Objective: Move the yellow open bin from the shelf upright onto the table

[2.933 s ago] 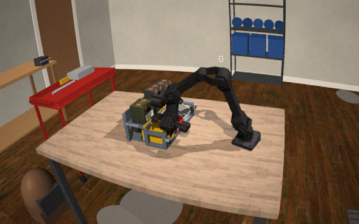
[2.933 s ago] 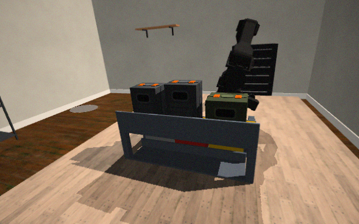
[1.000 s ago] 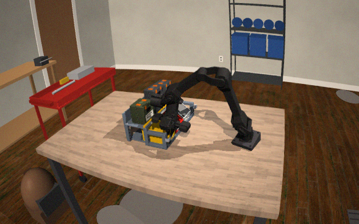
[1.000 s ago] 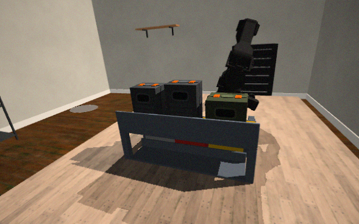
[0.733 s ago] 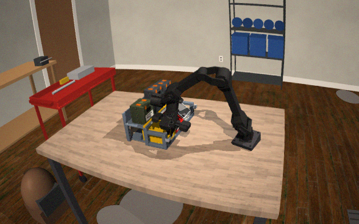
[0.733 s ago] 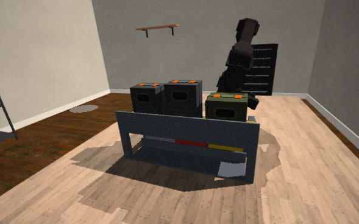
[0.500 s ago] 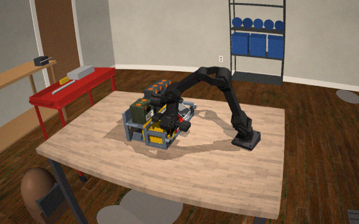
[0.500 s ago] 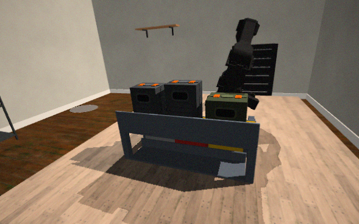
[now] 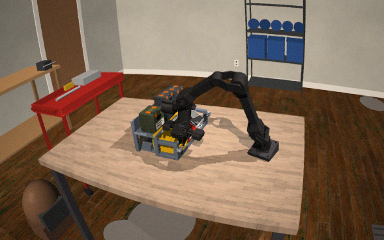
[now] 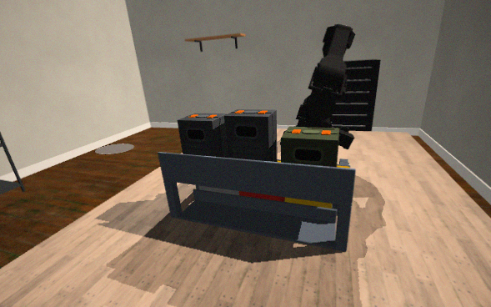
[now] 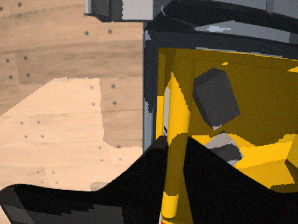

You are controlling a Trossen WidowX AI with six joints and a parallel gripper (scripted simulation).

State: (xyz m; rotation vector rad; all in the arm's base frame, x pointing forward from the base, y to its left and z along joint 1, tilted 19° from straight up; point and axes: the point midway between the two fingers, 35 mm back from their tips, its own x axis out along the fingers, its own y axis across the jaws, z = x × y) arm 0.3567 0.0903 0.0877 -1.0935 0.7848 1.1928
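Now: hand 70 mm short of the yellow open bin and 20 mm above it. Round my hand: green case (150 mm ahead, 80 mm above, 10 mm to the left); red bin (100 mm to the right, 80 mm ahead, 20 mm below).
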